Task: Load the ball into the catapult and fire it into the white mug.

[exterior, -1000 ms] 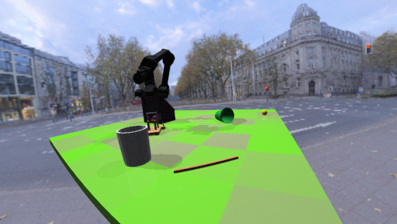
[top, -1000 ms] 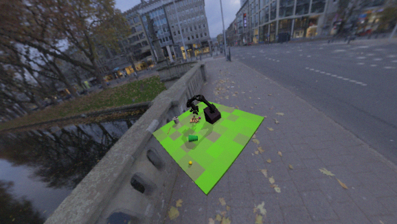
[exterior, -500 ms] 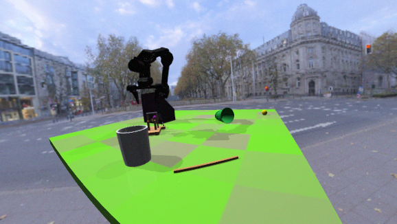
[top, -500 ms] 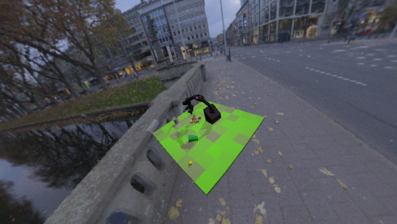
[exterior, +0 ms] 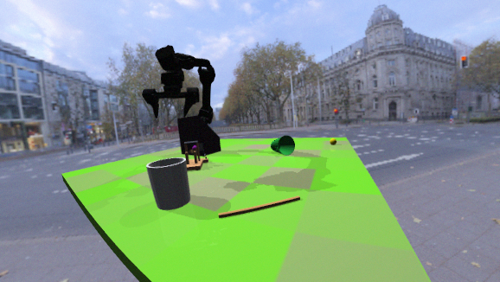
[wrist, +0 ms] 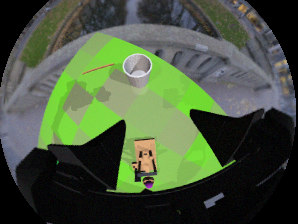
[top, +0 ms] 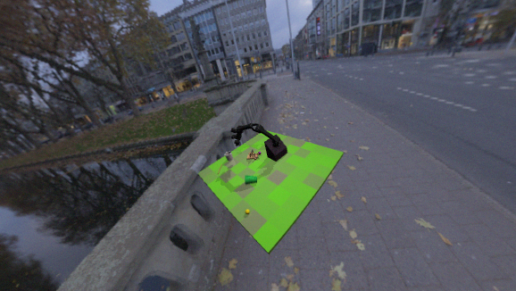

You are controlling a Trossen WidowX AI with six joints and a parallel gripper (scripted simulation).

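My gripper tip is now 16 cm past the purple ball, 21 cm to the right of it and 15 cm above it. Round my gripper tip: thin wooden stick (33 cm ahead, 3 cm to the right, 21 cm below); wooden catapult (11 cm behind, 17 cm to the left, 16 cm below); pale grey mug (13 cm ahead, 10 cm to the right, 18 cm below).
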